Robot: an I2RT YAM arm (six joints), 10 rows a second.
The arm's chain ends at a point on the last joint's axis. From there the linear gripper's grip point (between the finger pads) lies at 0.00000 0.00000 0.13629 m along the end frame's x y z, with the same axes.
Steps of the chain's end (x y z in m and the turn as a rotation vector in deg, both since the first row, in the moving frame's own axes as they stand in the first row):
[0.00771, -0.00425, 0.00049, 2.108, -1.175, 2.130]
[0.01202, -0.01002, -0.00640, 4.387, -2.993, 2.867]
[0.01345, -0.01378, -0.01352, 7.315, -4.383, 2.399]
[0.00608, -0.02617, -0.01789, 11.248, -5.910, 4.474]
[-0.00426, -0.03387, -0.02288, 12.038, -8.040, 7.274]
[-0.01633, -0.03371, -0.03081, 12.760, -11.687, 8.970]
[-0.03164, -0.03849, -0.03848, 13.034, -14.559, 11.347]
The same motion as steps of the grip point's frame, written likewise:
[0.00501, -0.00931, 0.00037, 2.108, -1.175, 2.130]
[0.00517, -0.02061, -0.00698, 4.387, -2.993, 2.867]
[0.00343, -0.03133, -0.01503, 7.315, -4.383, 2.399]
[-0.00681, -0.05323, -0.02123, 11.248, -5.910, 4.474]
[-0.02133, -0.06333, -0.02720, 12.038, -8.040, 7.274]
[-0.04124, -0.06564, -0.03697, 12.760, -11.687, 8.970]
[-0.06235, -0.07208, -0.04630, 13.034, -14.559, 11.347]

